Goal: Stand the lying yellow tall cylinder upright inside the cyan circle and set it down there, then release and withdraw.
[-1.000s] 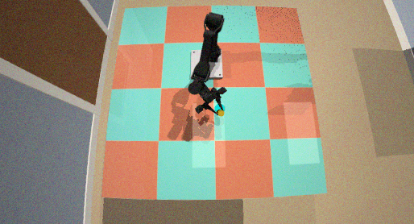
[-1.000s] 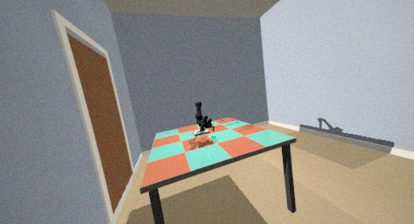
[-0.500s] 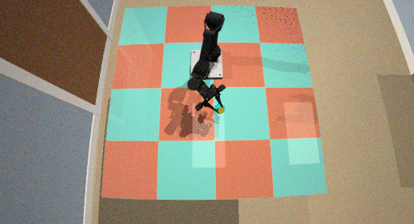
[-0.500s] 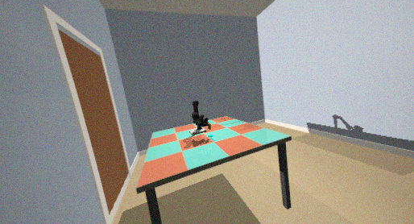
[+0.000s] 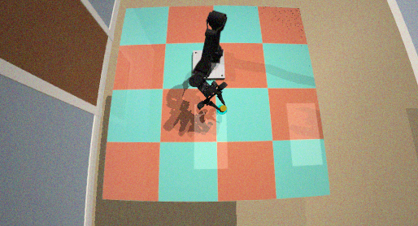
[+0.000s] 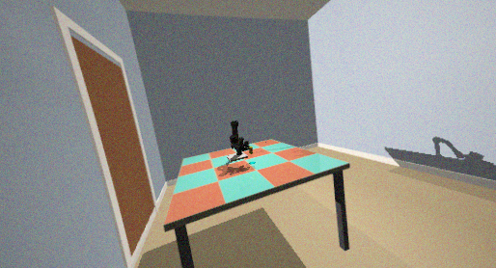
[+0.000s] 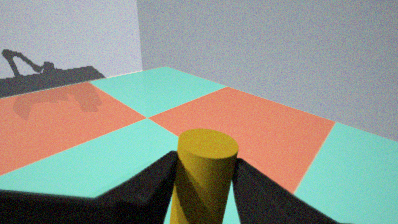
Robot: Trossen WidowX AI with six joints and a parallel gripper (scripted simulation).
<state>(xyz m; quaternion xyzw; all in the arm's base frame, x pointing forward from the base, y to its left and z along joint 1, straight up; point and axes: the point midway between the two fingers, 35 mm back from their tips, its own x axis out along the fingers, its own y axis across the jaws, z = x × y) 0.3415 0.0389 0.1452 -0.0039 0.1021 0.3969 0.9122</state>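
The cyan circle lies 3 cm behind my gripper tip and 15 cm below it. From my gripper tip the other things lie so: yellow tall cylinder: 2 cm below.
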